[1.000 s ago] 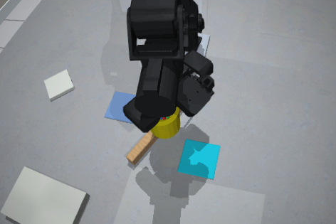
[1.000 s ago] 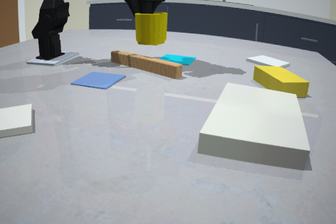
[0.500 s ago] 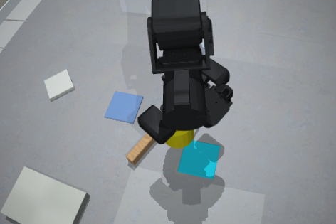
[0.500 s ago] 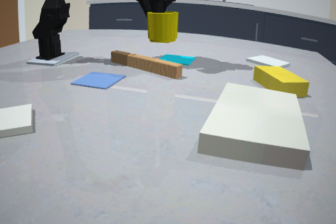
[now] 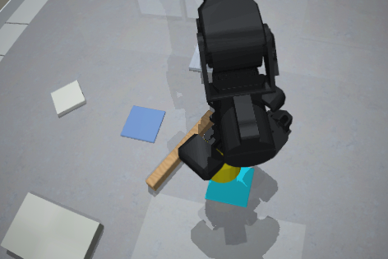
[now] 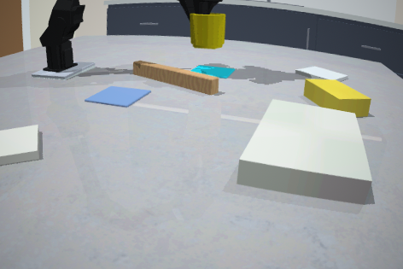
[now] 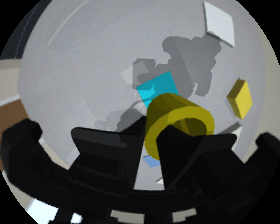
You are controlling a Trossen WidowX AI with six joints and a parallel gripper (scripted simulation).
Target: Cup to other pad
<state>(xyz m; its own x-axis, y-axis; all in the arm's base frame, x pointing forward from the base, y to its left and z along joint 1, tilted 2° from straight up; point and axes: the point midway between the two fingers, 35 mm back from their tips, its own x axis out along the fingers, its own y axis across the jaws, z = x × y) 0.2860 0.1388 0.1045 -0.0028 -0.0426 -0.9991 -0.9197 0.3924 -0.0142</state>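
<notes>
Right now my gripper tip is 3 cm short of the cyan pad and 10 cm above it. Also, from my gripper tip: yellow cup (2 cm ahead, 1 cm to the right); wooden bar (11 cm to the right, 8 cm below); blue pad (4 cm behind, 22 cm to the right, 10 cm below).
</notes>
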